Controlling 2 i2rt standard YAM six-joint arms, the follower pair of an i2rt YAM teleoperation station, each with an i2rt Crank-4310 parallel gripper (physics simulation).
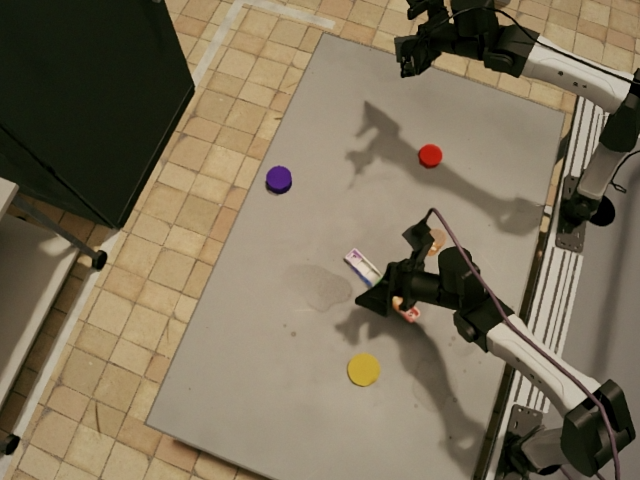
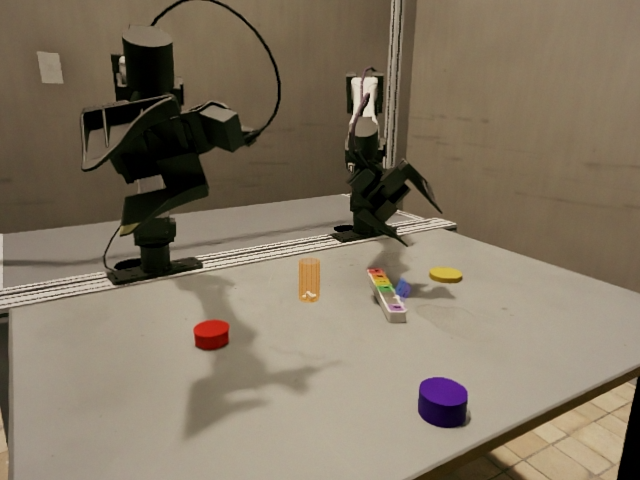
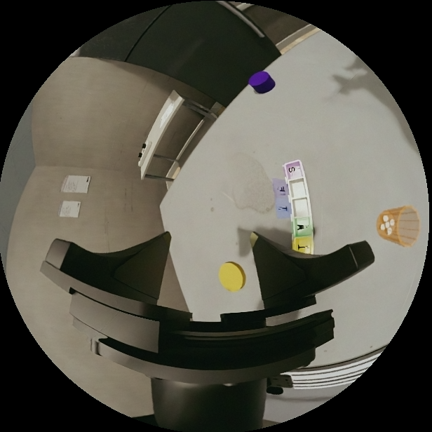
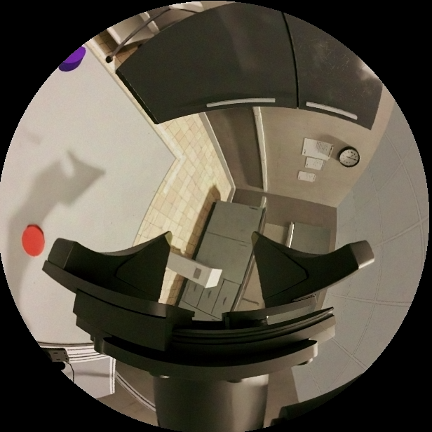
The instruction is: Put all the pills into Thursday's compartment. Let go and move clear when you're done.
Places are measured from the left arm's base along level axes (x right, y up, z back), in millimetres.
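Pixels of known places: left gripper, between the fingertips: (image 1: 365, 294) (image 2: 423, 229); right gripper, between the fingertips: (image 2: 108, 204); left arm's base, origin of its link: (image 1: 516, 452) (image 2: 364, 234); right arm's base, origin of its link: (image 1: 572, 213) (image 2: 156, 272).
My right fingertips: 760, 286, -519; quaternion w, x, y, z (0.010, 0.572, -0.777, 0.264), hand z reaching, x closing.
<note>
Ahead of a thing's pixels: the offset from my right fingertips to its middle, as dx, dy, dz. Level surfaces: height alone.
A pill organizer @(-511, -252, +124) (image 1: 366, 267) (image 2: 397, 317) (image 3: 300, 197) lies on the table. Its blue Thursday lid (image 3: 283, 208) and the Friday lid (image 3: 279, 188) are swung open; the Saturday, Wednesday and yellow Tuesday lids look closed. Thursday's compartment (image 3: 301, 208) looks empty. An orange see-through bottle @(-379, -239, +207) (image 1: 437, 239) (image 2: 309, 276) (image 3: 406, 225) stands upright and uncapped, with several white pills @(-380, -270, +205) (image 2: 309, 295) (image 3: 387, 225) at its bottom. My left gripper (image 1: 382, 267) (image 2: 423, 228) (image 3: 210, 233) is open and empty above the organizer's area. My right gripper (image 2: 103, 198) (image 4: 211, 233) is open and empty, high at the table's edge.
A red disc @(-154, -266, +145) (image 1: 430, 156) (image 2: 211, 334) (image 4: 33, 240), a thick purple disc @(-339, -263, -183) (image 1: 279, 179) (image 2: 442, 402) (image 3: 262, 82) (image 4: 73, 59) and a yellow disc @(-696, -273, +145) (image 1: 363, 369) (image 2: 445, 274) (image 3: 232, 276) lie apart on the grey table @(dy -279) (image 1: 248, 361). A dark cabinet (image 1: 93, 93) stands beyond it.
</note>
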